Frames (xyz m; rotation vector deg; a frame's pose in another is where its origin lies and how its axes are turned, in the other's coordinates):
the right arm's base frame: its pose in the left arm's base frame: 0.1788 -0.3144 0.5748 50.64 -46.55 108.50
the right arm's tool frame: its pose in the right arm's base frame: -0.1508 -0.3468 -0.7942 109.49 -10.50 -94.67
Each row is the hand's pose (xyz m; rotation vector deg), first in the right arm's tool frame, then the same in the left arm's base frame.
Working: the right arm's tool frame: its pose in the left arm's base frame: 0.3407 0.4021 0.0908 101.35 96.21 25.20

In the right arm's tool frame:
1: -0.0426 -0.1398 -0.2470 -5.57 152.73 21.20
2: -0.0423 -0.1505 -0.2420 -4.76 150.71 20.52
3: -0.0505 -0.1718 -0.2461 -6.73 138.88 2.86
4: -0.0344 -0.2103 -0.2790 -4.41 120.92 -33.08
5: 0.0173 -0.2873 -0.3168 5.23 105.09 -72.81
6: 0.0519 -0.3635 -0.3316 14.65 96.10 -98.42
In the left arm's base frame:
1: 0.0709 0.4114 0.1882 -8.51 -48.99 -102.60
2: 0.0661 0.4103 0.1775 -10.21 -50.91 -102.35
3: 0.0463 0.4025 0.1681 -10.81 -71.70 -102.39
4: -0.0019 0.4243 0.1639 -0.79 -108.24 -89.33
5: -0.0781 0.4806 0.1313 22.15 -134.81 -58.96
6: -0.1409 0.5151 0.0857 40.86 -140.73 -33.90

